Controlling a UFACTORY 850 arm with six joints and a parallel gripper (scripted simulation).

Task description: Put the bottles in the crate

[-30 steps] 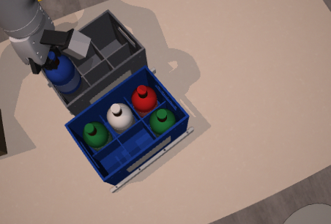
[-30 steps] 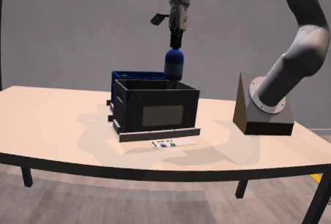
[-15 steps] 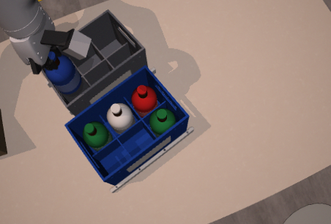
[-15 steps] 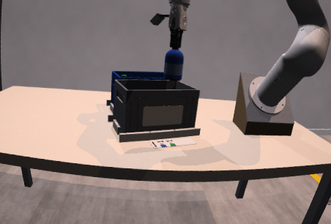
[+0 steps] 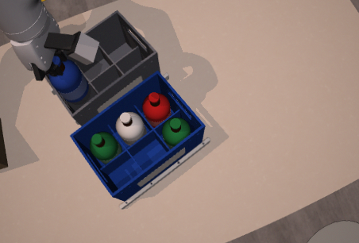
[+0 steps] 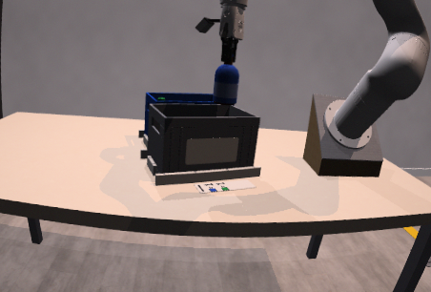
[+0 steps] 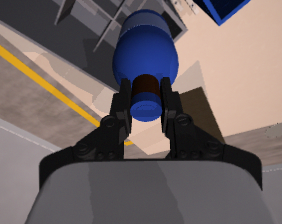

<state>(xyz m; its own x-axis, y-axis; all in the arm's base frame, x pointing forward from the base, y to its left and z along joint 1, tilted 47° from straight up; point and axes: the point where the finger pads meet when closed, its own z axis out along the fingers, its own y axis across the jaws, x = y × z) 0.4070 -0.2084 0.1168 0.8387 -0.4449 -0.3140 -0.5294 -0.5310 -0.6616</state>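
The blue-label bottle lies 70 mm below my hand. From my hand the other things lie so: white bottle (250 mm below, 110 mm to the right, 90 mm ahead); blue crate (250 mm below, 160 mm to the right, 100 mm ahead); grey crate (250 mm below, 70 mm ahead, 60 mm to the left).
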